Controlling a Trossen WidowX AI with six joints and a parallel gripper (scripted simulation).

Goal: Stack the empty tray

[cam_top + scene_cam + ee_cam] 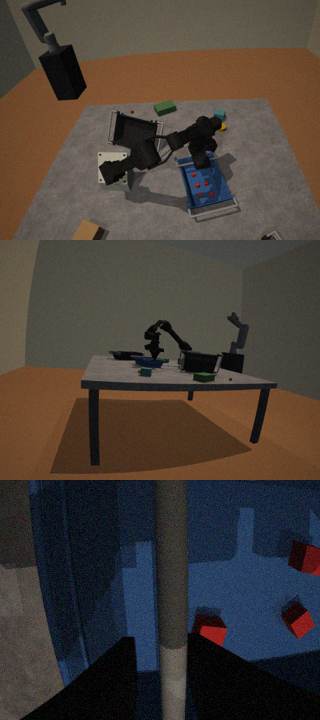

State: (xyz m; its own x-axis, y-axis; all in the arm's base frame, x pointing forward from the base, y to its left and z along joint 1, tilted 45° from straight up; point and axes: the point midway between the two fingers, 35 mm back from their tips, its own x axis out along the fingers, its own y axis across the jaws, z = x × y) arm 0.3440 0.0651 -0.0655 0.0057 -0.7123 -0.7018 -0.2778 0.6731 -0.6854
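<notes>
My gripper tip is 330 mm past the tray, 160 mm to the right of it and 20 mm below it. Round my gripper tip: yellow disc: 280 mm to the left, 140 mm ahead, 50 mm below; then teal block: 380 mm to the left, 140 mm ahead, 40 mm below; then box: 410 mm behind, 380 mm to the right, 30 mm below.
</notes>
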